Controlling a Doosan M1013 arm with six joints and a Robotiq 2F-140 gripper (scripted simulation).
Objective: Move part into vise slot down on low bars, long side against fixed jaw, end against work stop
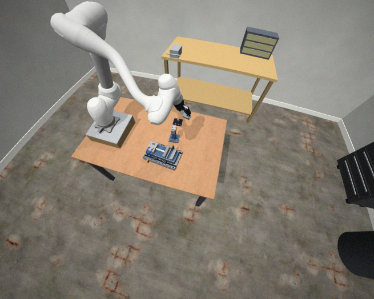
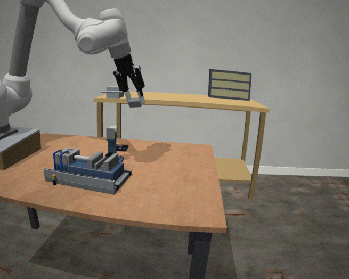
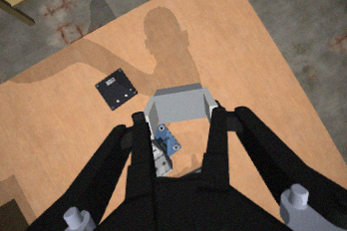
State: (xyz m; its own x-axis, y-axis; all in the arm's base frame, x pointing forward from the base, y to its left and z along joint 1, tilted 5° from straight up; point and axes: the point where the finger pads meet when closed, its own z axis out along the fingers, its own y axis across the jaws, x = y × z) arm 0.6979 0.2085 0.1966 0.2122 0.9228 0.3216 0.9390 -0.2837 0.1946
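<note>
The part is 10 mm ahead of my hand, 10 mm to the left of it and 30 mm below it. From my hand the other things lie so: work stop: 30 mm behind, 230 mm to the right, 190 mm below; then V-block base: 80 mm behind, 70 mm to the right, 280 mm below; then V-block post: 80 mm behind, 70 mm to the right, 220 mm below.
</note>
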